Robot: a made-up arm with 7 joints.
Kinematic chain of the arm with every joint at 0, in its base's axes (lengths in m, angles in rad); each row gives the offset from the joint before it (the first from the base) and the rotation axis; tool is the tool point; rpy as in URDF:
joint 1: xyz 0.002 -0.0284 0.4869 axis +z
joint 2: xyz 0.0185 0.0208 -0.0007 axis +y
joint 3: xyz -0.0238 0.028 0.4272 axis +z
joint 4: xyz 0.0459 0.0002 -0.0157 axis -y
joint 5: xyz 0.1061 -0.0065 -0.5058 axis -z
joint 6: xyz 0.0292 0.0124 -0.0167 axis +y
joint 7: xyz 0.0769 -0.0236 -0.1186 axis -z
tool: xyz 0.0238 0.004 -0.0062 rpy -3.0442 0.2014 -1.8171
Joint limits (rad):
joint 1: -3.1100..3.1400
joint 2: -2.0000..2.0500
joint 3: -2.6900..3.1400
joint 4: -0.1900..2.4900
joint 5: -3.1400..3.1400
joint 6: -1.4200..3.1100
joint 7: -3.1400..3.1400
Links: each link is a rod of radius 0.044 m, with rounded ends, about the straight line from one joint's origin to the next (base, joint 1, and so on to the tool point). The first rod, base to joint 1, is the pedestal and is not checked.
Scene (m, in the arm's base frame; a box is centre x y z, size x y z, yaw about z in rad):
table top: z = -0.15
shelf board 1: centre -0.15 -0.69 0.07 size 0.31 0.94 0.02 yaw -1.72
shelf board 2: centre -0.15 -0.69 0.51 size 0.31 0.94 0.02 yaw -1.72
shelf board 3: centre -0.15 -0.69 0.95 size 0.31 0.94 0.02 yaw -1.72
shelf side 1: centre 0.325 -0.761 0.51 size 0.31 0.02 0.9 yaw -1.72
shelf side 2: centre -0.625 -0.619 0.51 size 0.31 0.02 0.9 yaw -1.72
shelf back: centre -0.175 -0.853 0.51 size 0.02 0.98 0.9 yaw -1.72
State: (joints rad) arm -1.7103 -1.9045 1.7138 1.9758 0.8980 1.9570 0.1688
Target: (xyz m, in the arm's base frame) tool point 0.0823 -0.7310 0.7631
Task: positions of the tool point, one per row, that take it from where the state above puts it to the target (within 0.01 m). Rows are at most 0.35 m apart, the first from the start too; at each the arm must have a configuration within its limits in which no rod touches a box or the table.
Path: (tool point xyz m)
1: 0.7786 0.2166 0.3031
2: 0.7663 -0.0231 0.5045
3: 0.6254 -0.2392 0.6647
4: 0.3919 -0.3783 0.7556
5: 0.1303 -0.4115 0.7631
6: 0.1163 -0.5847 0.7597
7: 0.0823 -0.7310 0.7631

